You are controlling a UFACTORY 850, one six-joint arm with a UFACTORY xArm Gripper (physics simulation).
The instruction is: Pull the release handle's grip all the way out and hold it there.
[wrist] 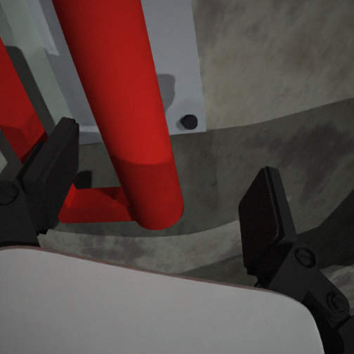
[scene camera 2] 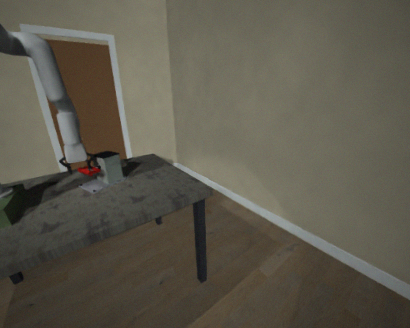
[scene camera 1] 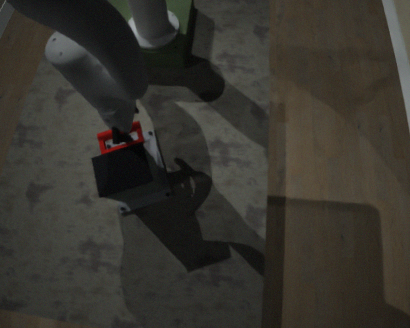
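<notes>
The release handle is a red frame with a thick round grip (scene camera 1: 103, 135) (scene camera 2: 89, 170) (wrist: 120, 100) on its outer side. It stands out from a grey-green box (scene camera 2: 111, 169) with a black top (scene camera 1: 122, 170). My gripper (scene camera 1: 127, 122) (scene camera 2: 80, 169) (wrist: 166, 165) is open and empty at the grip. In the wrist view, the left finger is on the frame's inner side, by the gap between its back bar and the grip, and the right finger is well outside the grip. The grip's near end shows between the fingers, apart from the right one. Contact with the left finger cannot be told.
The box stands on a pale base plate (scene camera 1: 153, 150) (scene camera 2: 92, 186) (wrist: 175, 45) with dark bolts. The plate lies on the mottled grey table (scene camera 1: 235, 165) (scene camera 2: 145, 197). The arm's base stands on a green block (scene camera 1: 167, 57) (scene camera 2: 11, 207) behind the handle.
</notes>
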